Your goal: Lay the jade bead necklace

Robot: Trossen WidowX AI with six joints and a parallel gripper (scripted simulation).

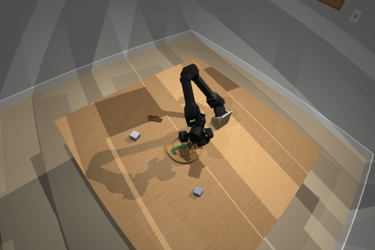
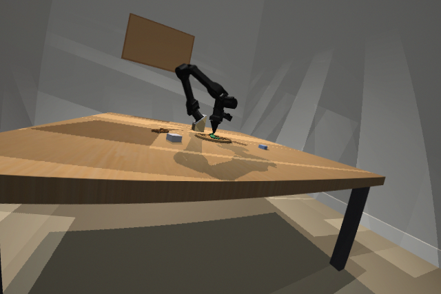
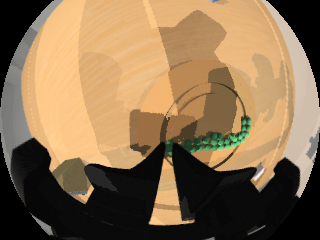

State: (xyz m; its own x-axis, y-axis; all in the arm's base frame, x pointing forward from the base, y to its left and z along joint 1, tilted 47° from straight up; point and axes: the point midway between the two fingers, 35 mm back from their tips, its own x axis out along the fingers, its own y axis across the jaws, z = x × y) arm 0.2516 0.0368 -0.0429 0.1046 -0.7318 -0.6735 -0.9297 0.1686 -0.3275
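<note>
Now: the round wooden bead board 6 cm ahead of my gripper tip, 2 cm below it and 1 cm to the right of it. Also, from my gripper tip: blue block (25 cm to the left, 15 cm ahead, 2 cm below); pale grey block (26 cm ahead, 23 cm to the right, 1 cm below).
</note>
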